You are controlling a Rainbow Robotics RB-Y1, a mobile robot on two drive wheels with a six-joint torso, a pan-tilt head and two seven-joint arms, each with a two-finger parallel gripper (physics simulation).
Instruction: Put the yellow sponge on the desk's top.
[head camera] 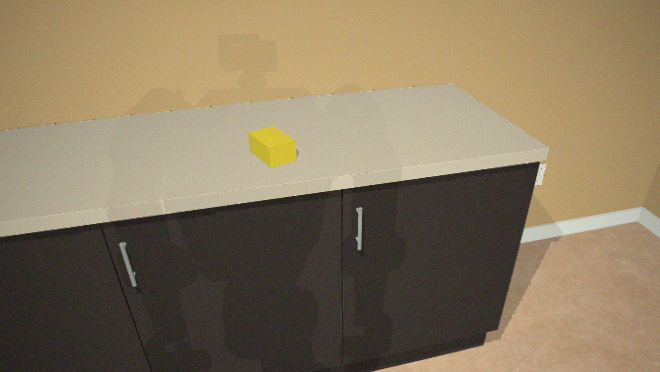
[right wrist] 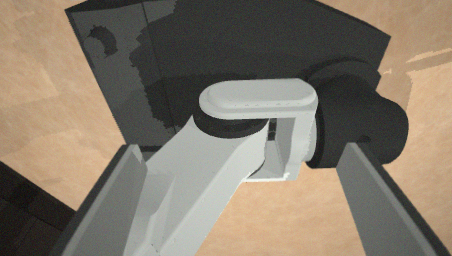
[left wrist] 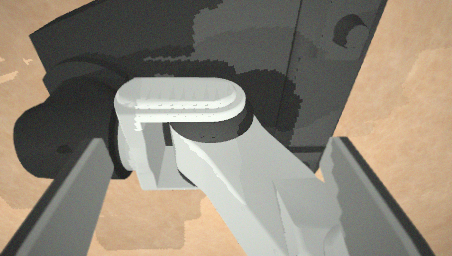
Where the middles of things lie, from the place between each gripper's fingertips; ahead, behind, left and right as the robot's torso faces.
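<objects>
Position of my left hand relative to the yellow sponge (head camera: 273,147): 2 cm to the right of it, 40 cm below it and 120 cm short of it.
The sponge is 400 mm above my right hand, 460 mm to the left of it and 1210 mm ahead of it.
</objects>
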